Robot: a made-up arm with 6 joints.
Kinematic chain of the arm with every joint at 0, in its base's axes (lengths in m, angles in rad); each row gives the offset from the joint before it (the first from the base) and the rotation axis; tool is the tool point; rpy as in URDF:
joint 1: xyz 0.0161 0 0.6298 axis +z
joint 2: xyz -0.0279 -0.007 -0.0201 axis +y
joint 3: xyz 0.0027 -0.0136 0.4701 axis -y
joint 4: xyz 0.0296 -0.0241 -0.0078 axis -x
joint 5: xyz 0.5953 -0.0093 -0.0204 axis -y
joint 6: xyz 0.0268 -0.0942 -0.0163 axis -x
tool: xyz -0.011 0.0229 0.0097 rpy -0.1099 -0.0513 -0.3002
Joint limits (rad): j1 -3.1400..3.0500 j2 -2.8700..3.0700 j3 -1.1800..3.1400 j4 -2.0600..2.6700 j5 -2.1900..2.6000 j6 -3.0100..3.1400
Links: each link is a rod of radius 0.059 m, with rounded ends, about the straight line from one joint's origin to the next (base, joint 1, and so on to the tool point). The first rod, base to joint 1, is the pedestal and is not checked.
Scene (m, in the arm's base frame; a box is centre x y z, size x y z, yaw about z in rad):
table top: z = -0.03
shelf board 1: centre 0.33 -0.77 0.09 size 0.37 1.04 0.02 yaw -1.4
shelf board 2: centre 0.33 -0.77 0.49 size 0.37 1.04 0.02 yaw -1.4
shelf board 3: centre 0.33 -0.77 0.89 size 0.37 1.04 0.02 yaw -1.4
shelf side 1: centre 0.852 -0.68 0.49 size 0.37 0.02 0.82 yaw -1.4
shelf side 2: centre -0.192 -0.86 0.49 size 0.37 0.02 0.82 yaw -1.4
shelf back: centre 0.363 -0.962 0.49 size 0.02 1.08 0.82 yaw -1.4
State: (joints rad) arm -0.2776 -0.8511 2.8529 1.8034 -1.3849 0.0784
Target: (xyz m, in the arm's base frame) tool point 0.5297 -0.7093 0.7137
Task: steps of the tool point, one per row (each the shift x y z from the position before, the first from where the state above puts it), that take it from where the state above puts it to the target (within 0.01 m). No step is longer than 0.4 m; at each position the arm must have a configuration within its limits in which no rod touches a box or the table.
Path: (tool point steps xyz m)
1: -0.0829 0.0494 0.3145
2: 0.0617 0.0050 0.3380
3: 0.1977 -0.0497 0.2884
4: 0.2932 -0.1004 0.1764
5: 0.3266 -0.1337 0.0275
6: 0.2915 -0.1384 -0.1235
7: 0.1982 -0.1109 -0.2422
8: 0.0706 -0.0561 -0.3015
9: -0.0598 0.0136 -0.2887
10: 0.0499 -0.1160 0.0138
11: 0.0217 -0.1239 -0.0004
12: -0.0088 -0.1240 -0.0134

